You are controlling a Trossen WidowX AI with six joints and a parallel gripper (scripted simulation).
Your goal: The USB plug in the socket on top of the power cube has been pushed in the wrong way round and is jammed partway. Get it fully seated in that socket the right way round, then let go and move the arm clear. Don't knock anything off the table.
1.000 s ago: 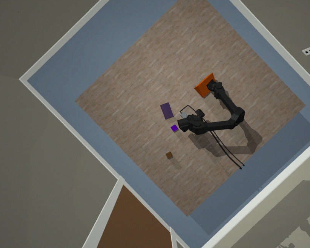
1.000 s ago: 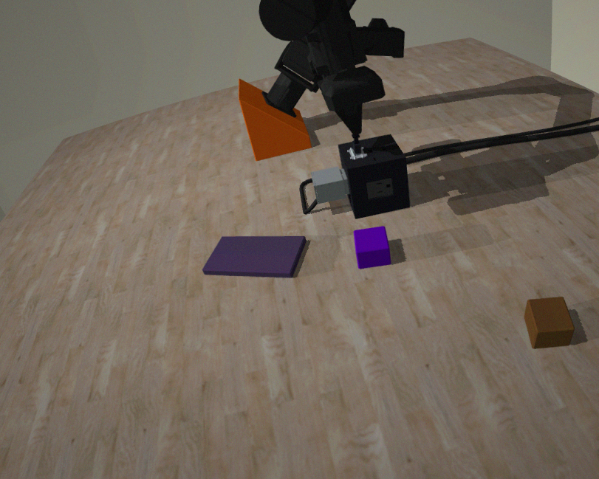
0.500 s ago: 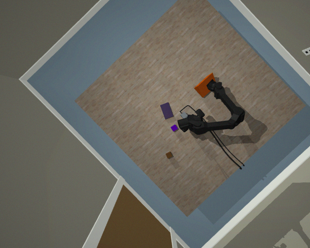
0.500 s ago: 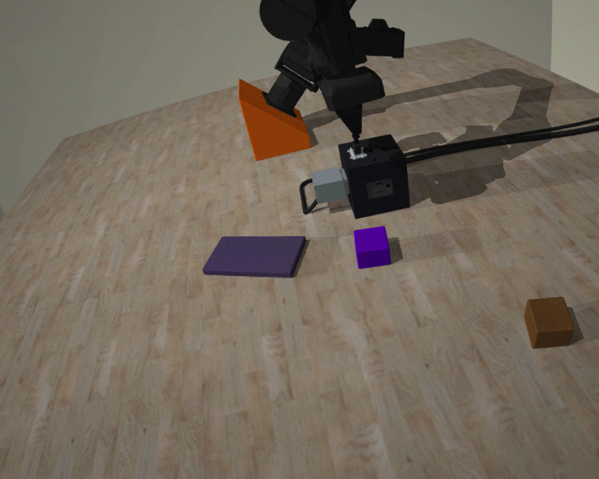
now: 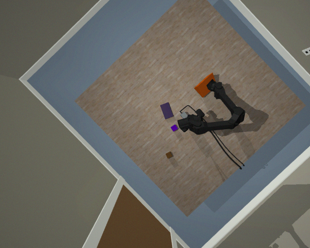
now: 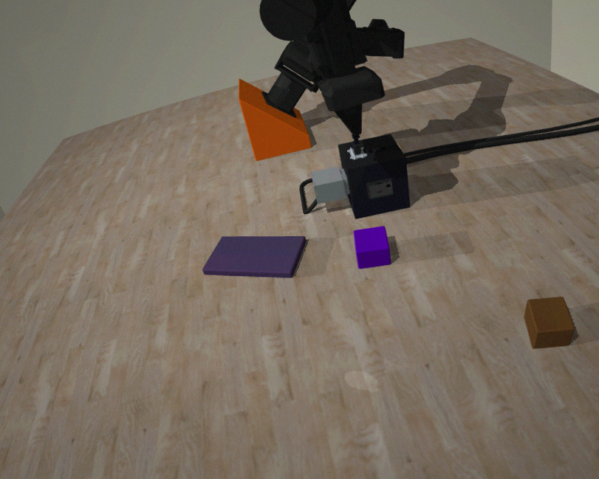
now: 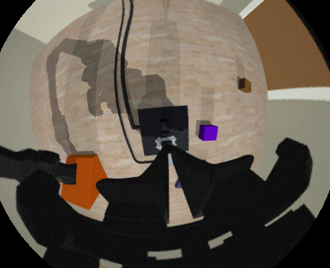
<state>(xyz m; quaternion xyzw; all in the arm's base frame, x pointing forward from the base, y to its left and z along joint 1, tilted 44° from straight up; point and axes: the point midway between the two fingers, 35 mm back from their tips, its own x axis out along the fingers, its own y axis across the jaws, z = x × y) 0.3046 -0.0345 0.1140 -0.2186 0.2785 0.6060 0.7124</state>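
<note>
Right now my gripper tip is 2 cm above the silver USB plug. Also, from my gripper tip: purple cube (12 cm ahead, 3 cm to the right, 9 cm below); then white-rimmed USB socket (3 cm below); then flat purple slab (5 cm ahead, 17 cm to the right, 10 cm below).
</note>
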